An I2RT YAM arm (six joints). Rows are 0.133 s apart.
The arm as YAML. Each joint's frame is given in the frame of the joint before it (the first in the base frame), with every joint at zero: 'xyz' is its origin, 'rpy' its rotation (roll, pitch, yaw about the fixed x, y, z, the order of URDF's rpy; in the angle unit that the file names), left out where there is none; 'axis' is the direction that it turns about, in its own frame. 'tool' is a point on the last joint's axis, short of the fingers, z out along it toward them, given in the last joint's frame.
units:
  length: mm
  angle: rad
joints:
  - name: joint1
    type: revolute
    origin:
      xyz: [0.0, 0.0, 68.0]
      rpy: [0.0, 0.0, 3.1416]
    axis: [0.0, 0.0, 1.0]
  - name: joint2
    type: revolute
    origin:
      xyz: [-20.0, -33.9, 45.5]
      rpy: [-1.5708, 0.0, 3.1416]
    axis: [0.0, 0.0, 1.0]
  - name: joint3
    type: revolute
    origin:
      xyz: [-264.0, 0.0, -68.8]
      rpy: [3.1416, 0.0, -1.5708]
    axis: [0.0, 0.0, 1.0]
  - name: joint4
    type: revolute
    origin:
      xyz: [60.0, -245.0, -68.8]
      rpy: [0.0, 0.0, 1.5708]
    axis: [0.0, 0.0, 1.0]
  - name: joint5
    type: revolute
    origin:
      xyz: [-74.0, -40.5, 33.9]
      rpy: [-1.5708, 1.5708, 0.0]
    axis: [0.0, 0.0, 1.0]
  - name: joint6
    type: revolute
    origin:
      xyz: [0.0, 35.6, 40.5]
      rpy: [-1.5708, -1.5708, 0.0]
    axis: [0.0, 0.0, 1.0]
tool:
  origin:
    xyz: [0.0, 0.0, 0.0]
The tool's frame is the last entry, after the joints.
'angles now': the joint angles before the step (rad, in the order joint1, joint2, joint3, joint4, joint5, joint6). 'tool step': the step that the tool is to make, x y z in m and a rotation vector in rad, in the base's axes. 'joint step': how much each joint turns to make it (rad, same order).
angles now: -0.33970 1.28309 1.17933 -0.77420 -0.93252 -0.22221
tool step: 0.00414 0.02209 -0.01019 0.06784 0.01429 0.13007
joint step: 0.08124 0.00994 -0.03280 0.00876 -0.07783 -0.00040
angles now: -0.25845 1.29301 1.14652 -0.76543 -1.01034 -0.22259
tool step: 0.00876 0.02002 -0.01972 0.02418 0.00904 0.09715
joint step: 0.08088 0.02785 -0.05761 0.07173 -0.02708 0.00038
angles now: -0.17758 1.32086 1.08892 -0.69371 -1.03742 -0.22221
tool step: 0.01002 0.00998 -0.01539 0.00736 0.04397 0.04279
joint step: 0.04271 0.05189 -0.01183 0.01945 -0.00040 0.00036
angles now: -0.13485 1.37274 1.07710 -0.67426 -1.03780 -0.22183
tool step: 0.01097 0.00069 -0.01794 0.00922 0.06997 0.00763
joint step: 0.00763 0.06943 0.00001 -0.00115 0.00000 -0.00001
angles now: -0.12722 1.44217 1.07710 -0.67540 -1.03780 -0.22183
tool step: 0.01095 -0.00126 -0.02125 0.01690 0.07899 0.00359
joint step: 0.00001 0.07973 -0.00003 -0.00072 -0.00763 0.00003
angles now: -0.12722 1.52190 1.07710 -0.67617 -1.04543 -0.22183
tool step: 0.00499 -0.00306 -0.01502 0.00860 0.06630 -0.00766
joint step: -0.00803 0.05224 0.00000 -0.01529 -0.00001 -0.00079
